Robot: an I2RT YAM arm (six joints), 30 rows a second.
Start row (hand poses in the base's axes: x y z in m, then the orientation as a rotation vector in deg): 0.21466, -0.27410, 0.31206, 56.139, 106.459, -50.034
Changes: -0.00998, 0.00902, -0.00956, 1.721, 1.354, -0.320; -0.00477, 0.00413, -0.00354, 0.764, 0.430, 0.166; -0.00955, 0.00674, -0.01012, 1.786, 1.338, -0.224; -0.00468, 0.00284, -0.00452, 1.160, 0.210, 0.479; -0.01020, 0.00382, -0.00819, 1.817, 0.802, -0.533; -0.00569, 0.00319, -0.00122, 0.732, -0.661, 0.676; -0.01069, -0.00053, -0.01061, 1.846, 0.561, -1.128; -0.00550, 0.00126, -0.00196, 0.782, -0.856, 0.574; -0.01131, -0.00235, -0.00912, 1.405, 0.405, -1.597; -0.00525, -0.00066, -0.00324, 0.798, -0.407, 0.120; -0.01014, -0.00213, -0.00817, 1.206, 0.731, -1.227; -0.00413, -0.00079, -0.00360, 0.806, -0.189, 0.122; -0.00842, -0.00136, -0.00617, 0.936, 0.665, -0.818; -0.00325, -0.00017, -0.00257, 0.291, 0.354, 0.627; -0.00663, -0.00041, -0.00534, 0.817, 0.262, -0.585; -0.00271, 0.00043, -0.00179, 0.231, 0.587, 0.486; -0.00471, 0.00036, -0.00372, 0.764, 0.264, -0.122; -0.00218, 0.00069, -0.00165, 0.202, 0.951, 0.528
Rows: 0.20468, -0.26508, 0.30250, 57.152, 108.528, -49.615; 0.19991, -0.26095, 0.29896, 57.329, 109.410, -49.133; 0.19036, -0.25421, 0.28884, 58.287, 111.535, -48.556; 0.18568, -0.25137, 0.28432, 58.407, 112.582, -47.387; 0.17548, -0.24755, 0.27613, 59.845, 114.148, -46.553; 0.16979, -0.24436, 0.27491, 59.676, 114.279, -45.078; 0.15910, -0.24489, 0.26430, 61.840, 115.399, -44.339; 0.15360, -0.24363, 0.26234, 61.817, 115.364, -42.731; 0.14229, -0.24598, 0.25322, 64.285, 115.858, -42.514; 0.13704, -0.24664, 0.24998, 64.672, 116.031, -41.422; 0.12690, -0.24877, 0.24181, 66.591, 116.799, -41.414; 0.12277, -0.24956, 0.23821, 66.937, 117.164, -40.459; 0.11435, -0.25092, 0.23204, 68.280, 117.881, -40.445; 0.11110, -0.25109, 0.22947, 67.702, 118.628, -40.130; 0.10447, -0.25150, 0.22413, 68.775, 119.048, -39.810; 0.10176, -0.25107, 0.22234, 68.290, 119.889, -39.795; 0.09705, -0.25071, 0.21862, 68.813, 120.493, -39.302; 0.09487, -0.25002, 0.21697, 68.221, 121.635, -39.566
